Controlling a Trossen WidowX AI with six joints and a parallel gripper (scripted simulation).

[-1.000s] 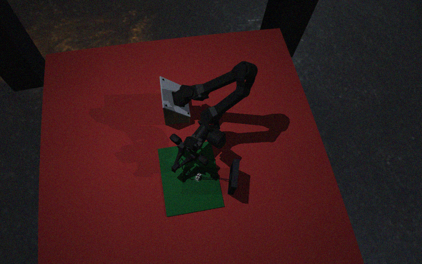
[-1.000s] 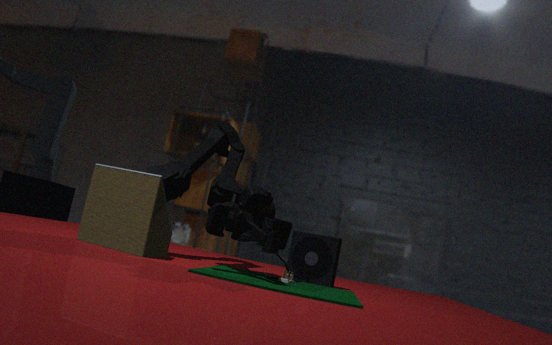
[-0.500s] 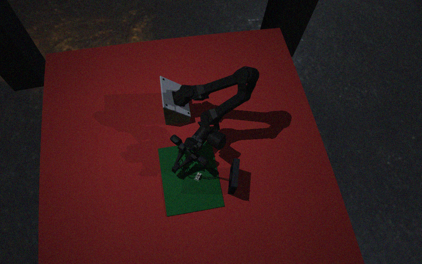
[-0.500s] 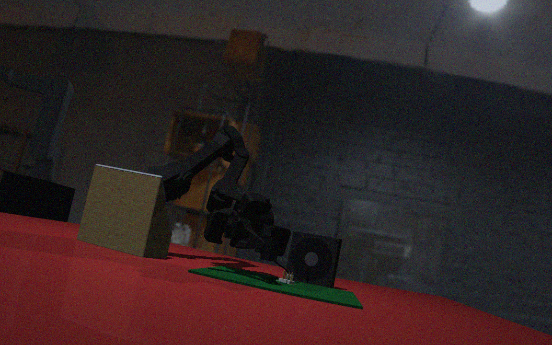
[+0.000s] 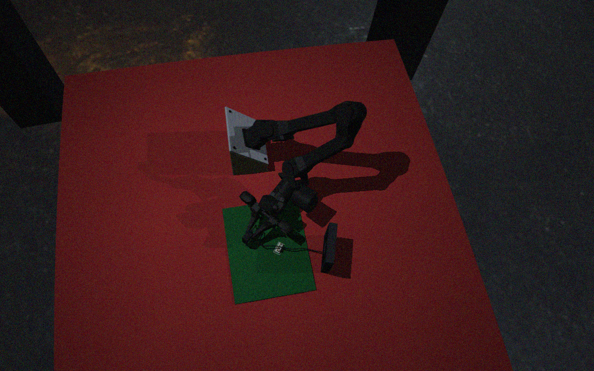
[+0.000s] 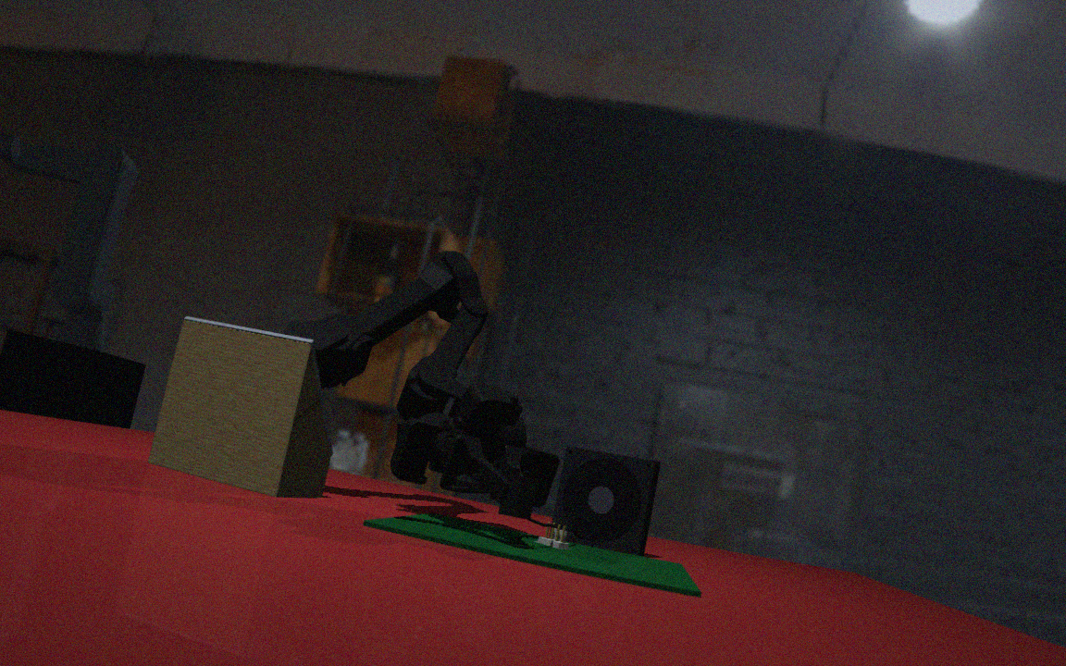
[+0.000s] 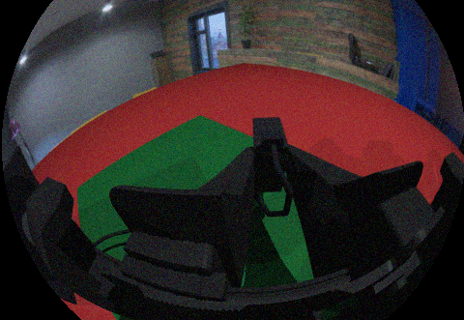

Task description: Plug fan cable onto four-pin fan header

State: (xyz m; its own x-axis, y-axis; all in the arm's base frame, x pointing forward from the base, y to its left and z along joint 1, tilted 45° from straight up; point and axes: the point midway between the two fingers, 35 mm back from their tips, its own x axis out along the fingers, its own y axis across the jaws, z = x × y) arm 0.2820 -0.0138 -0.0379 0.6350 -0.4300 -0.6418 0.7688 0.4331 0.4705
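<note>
The green board lies 3 cm ahead of my gripper tip, 5 cm to the left of it and 7 cm below it. The rest, counted from my gripper tip: black plug: 1 cm below; then four-pin header: 4 cm ahead, 9 cm to the left, 6 cm below; then black fan: 8 cm ahead, 21 cm to the left.
</note>
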